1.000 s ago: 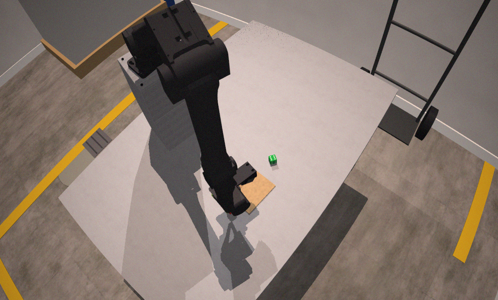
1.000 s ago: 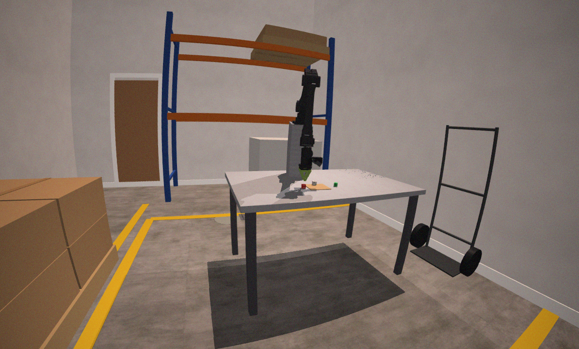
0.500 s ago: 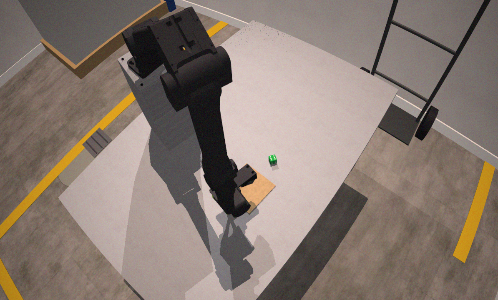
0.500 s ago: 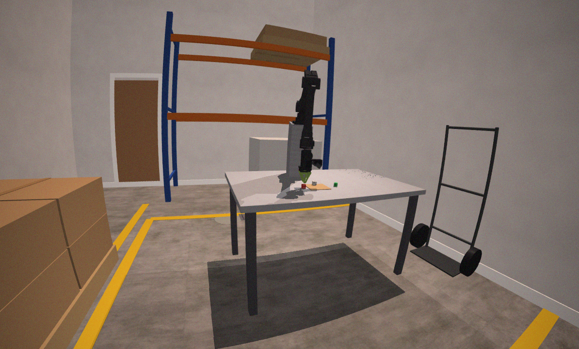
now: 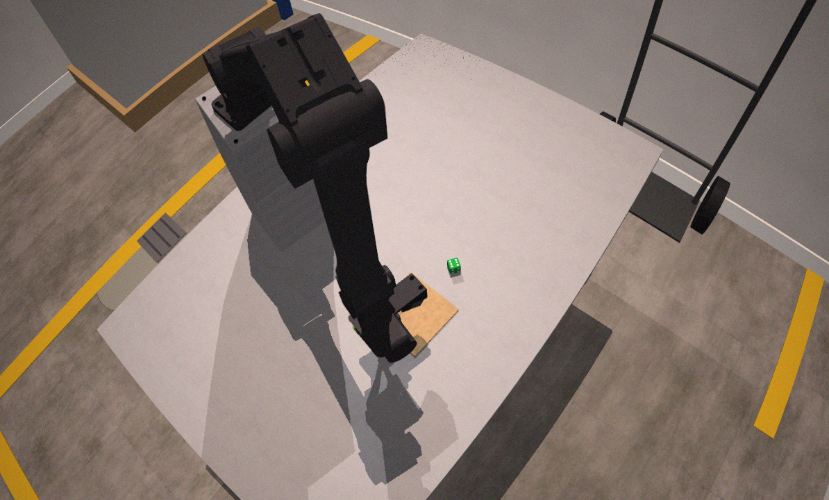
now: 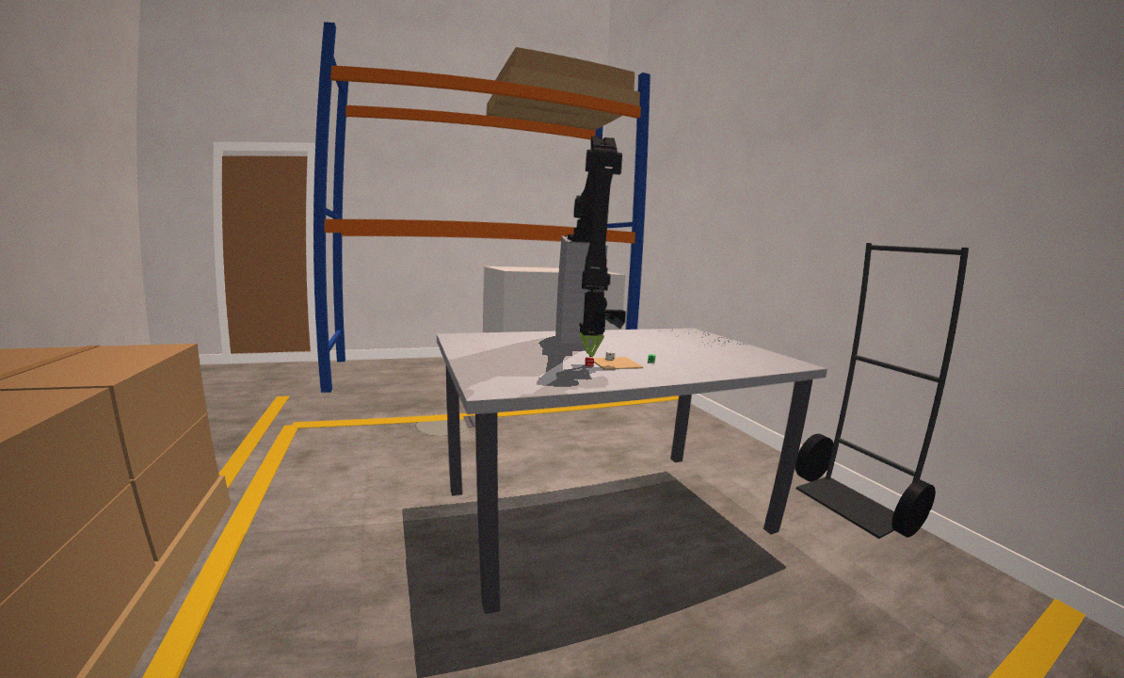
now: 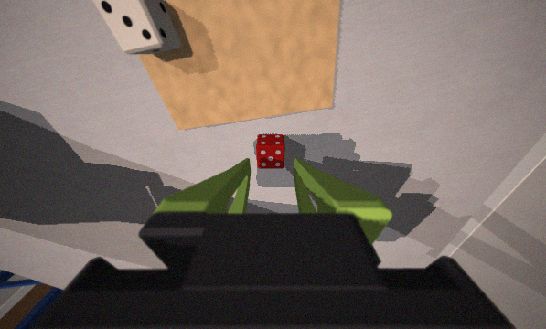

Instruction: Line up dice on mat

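Now: the red die 30 mm below my hand. Also, from my hand: green die 10 mm behind, 240 mm to the left, 30 mm below; tan mat 10 mm behind, 100 mm to the left, 40 mm below; white die 60 mm behind, 100 mm to the left, 30 mm below.
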